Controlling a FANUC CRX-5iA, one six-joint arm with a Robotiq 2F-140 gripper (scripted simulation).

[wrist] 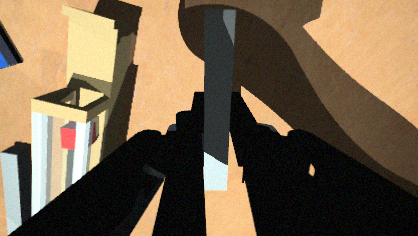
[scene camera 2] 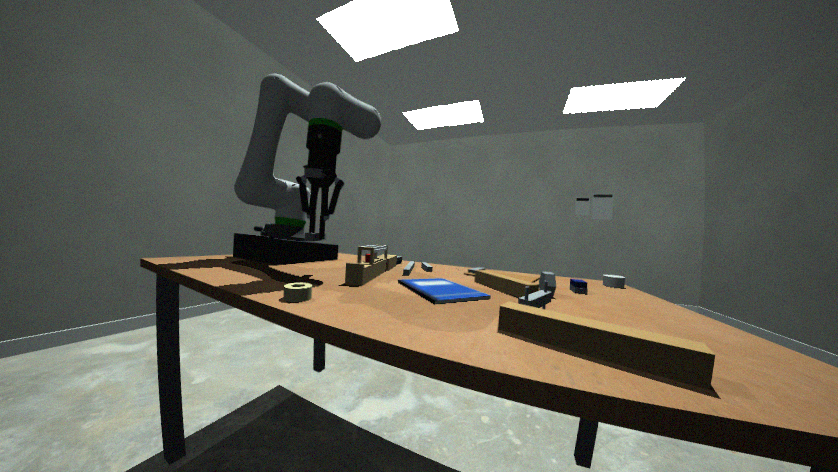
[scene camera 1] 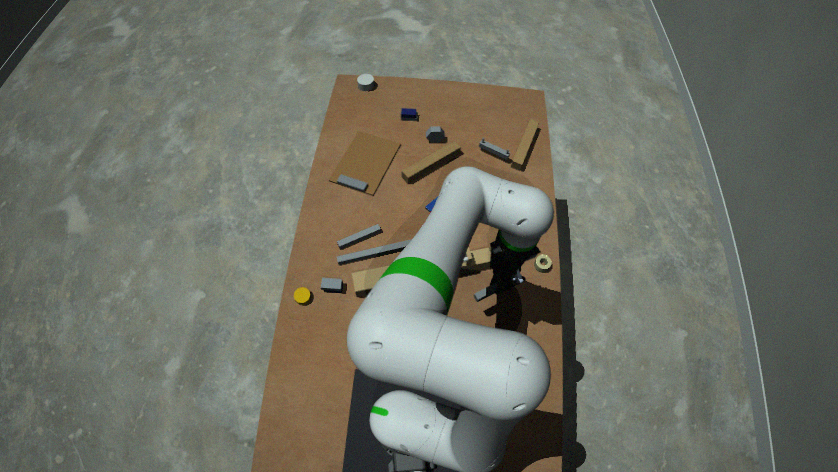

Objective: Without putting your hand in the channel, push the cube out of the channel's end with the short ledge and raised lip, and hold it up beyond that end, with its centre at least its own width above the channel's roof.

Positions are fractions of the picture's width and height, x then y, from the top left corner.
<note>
I see my gripper (scene camera 1: 0.59, 0.61).
My gripper shows as well in the wrist view (wrist: 0.52, 0.46).
</note>
